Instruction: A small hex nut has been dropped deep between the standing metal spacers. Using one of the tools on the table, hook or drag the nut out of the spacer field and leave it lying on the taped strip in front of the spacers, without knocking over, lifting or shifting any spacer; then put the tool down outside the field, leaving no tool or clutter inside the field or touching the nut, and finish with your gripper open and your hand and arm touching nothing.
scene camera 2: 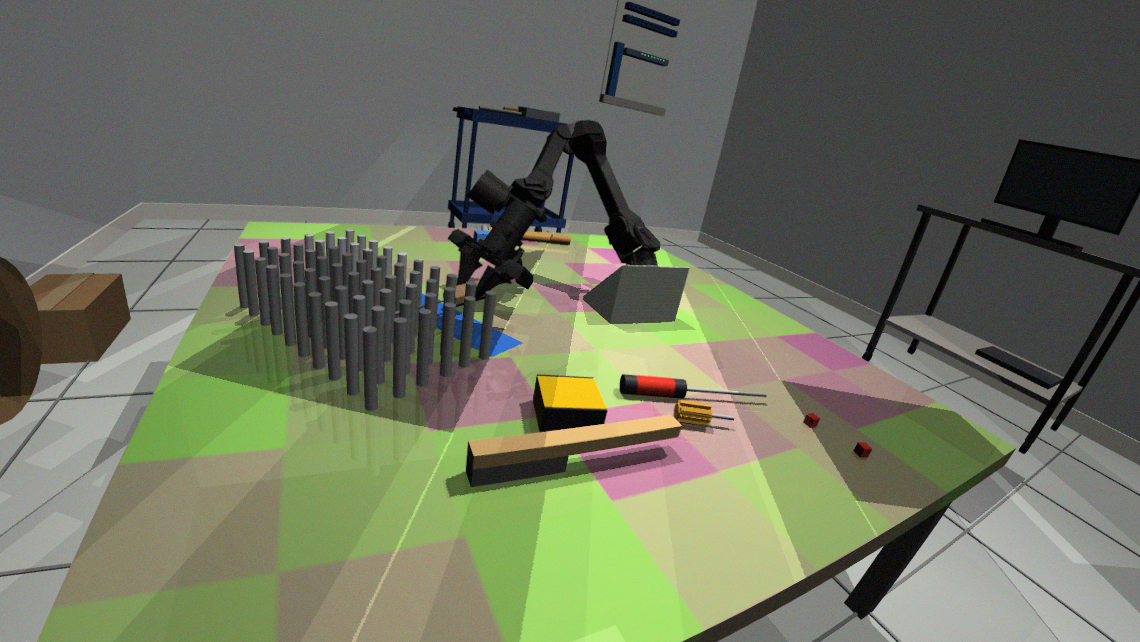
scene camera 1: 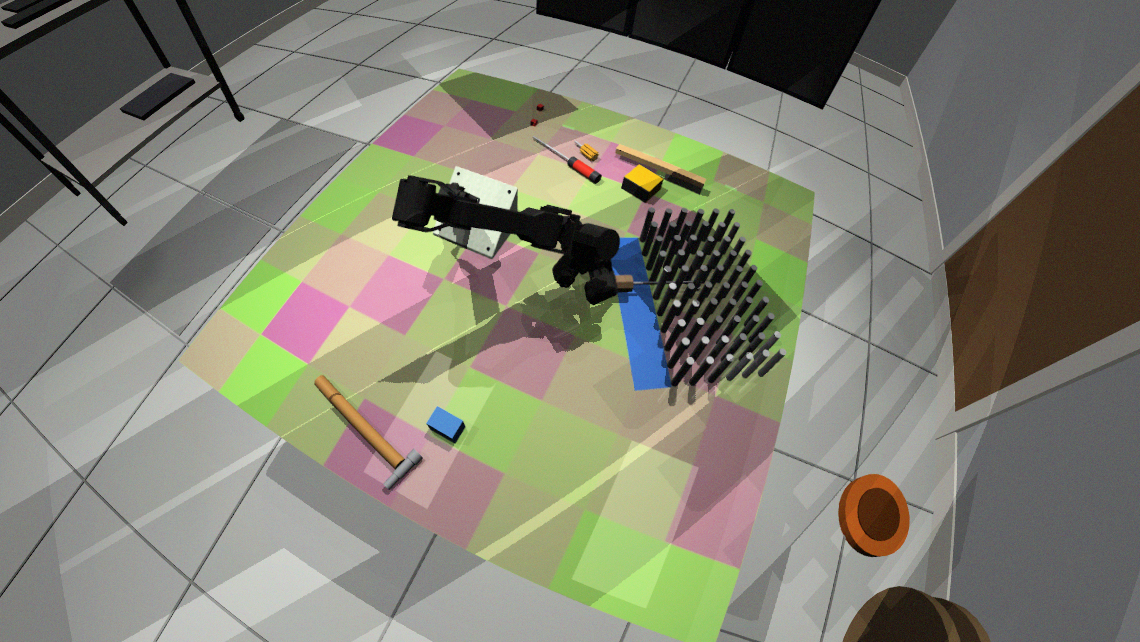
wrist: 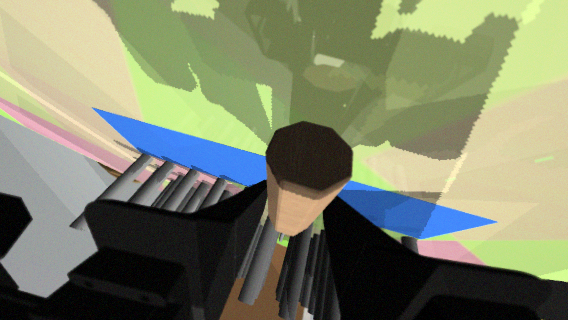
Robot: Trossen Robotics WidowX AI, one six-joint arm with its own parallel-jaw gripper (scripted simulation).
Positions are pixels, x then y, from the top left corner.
Labels:
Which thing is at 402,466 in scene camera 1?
A hammer.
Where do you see a hook tool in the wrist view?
At 307,165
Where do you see a blue taped strip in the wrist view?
239,166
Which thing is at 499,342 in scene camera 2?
A blue taped strip.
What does my gripper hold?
A hook tool.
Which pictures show my gripper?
Scene camera 2, scene camera 1 and the wrist view: all of them.

